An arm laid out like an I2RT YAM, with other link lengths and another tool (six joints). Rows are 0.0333 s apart.
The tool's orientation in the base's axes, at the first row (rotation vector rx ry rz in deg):
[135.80 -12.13 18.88]
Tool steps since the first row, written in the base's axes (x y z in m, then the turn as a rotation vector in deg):
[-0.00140 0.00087 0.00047 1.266 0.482 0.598]
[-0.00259 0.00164 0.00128 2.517 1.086 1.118]
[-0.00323 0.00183 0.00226 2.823 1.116 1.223]
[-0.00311 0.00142 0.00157 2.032 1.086 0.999]
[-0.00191 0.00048 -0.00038 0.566 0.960 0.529]
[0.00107 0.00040 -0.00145 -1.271 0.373 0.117]
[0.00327 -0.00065 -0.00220 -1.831 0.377 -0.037]
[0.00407 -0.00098 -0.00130 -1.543 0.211 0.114]
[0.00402 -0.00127 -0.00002 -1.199 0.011 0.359]
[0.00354 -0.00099 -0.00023 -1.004 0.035 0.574]
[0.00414 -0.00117 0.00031 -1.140 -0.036 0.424]
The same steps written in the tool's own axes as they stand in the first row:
[-0.00125 0.00001 -0.00117 1.355 -0.273 -0.530]
[-0.00219 0.00027 -0.00248 2.666 -0.681 -1.091]
[-0.00252 0.00091 -0.00342 2.987 -0.710 -1.132]
[-0.00259 0.00074 -0.00263 2.169 -0.640 -1.093]
[-0.00196 -0.00013 -0.00040 0.639 -0.494 -0.932]
[0.00057 -0.00148 0.00094 -1.200 0.114 -0.562]
[0.00251 -0.00174 0.00257 -1.779 0.149 -0.555]
[0.00356 -0.00112 0.00231 -1.450 0.296 -0.497]
[0.00390 -0.00007 0.00159 -1.038 0.515 -0.472]
[0.00337 -0.00029 0.00146 -0.790 0.589 -0.606]
[0.00411 0.00004 0.00131 -0.960 0.577 -0.475]

